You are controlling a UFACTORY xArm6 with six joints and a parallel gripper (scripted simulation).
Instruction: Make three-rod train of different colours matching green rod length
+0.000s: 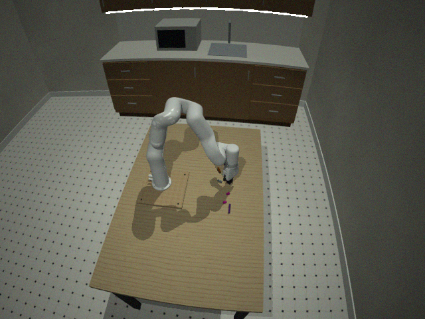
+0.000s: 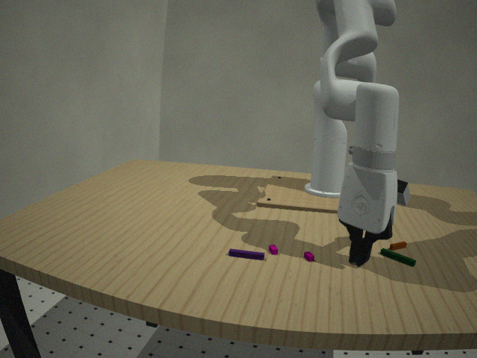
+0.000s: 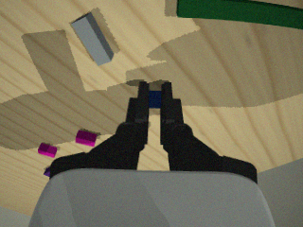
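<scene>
The blue rod lies 20 mm below my hand. From my hand the other things lie so: grey rod: 60 mm behind, 20 mm below, 10 mm to the right; green rod: 80 mm to the left, 30 mm behind, 20 mm below; orange rod: 90 mm behind, 80 mm to the left, 20 mm below.
</scene>
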